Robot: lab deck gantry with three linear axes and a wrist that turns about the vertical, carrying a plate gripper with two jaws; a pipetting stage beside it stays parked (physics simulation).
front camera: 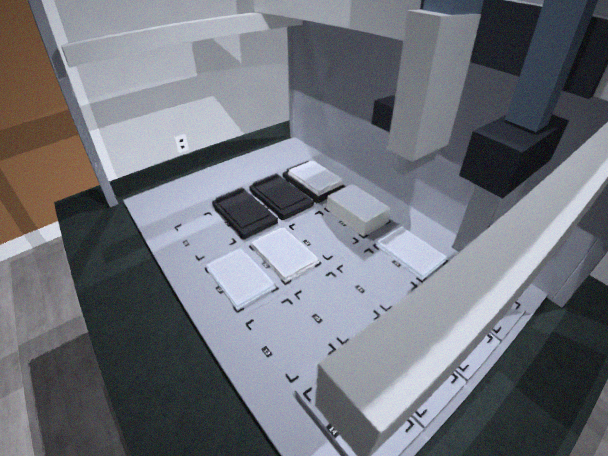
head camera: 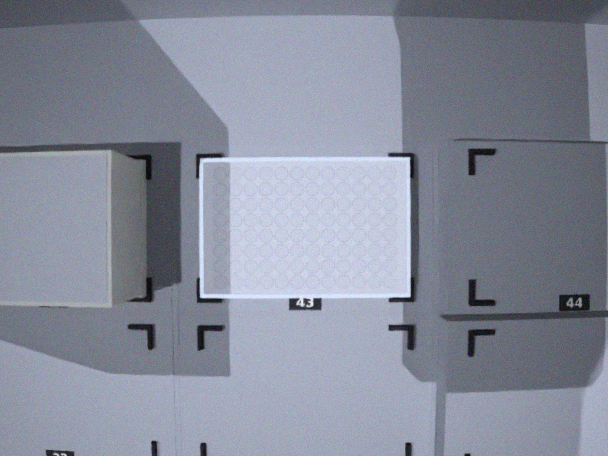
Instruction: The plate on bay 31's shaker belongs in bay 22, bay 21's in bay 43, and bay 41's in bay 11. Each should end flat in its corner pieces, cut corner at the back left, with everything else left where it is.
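Frame: origin at the robot's base, x up, y right, z ahead, level; metres.
Seen in the pictures: robot's base at its link origin: (front camera: 176,227).
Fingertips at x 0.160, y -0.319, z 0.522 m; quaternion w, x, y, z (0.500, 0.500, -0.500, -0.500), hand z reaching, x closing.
Note:
Pixels of each thing's top centre, then the offset from my fingertips to it. "*": a spot on its surface instead.
- clear plate at its top centre: (head camera: 305,227) (front camera: 411,248) dx -0.146, dy -0.045, dz -0.130 m
- bay 31 at its top centre: (front camera: 280,189) dx -0.129, dy +0.061, dz -0.462 m
- bay 21 at its top centre: (front camera: 242,205) dx -0.129, dy +0.168, dz -0.462 m
- Bay 11 at a spot on its surface: (front camera: 186,243) * dx -0.160, dy +0.321, dz -0.456 m
- pale block at its top centre: (front camera: 358,201) dx -0.118, dy -0.045, dz -0.294 m
- further plate at its top centre: (front camera: 239,273) dx -0.146, dy +0.276, dz -0.294 m
A clear plate (front camera: 412,252) (head camera: 305,227) lies flat within the corner pieces of bay 43. Its cut corner is not clear. Another plate (front camera: 285,252) lies flat in bay 22. The dark shakers of bay 31 (front camera: 281,195) and bay 21 (front camera: 244,212) are bare. A plate (front camera: 315,176) sits on the dark shaker of bay 41 at the back left. Bay 11 (front camera: 186,243) shows its corner marks and label, with no plate. The gripper's dark body (front camera: 517,150) is raised at the right in the front view. Its jaws cannot be made out, and the space below is partly hidden behind the front beam.
A pale block (front camera: 357,207) (head camera: 55,227) stands on bay 42, left of the bay 43 plate. A further plate (front camera: 240,277) lies in bay 12. The pale pipetting stage (front camera: 425,85) hangs left of the gripper body. The front beam (front camera: 450,320) hides part of the deck.

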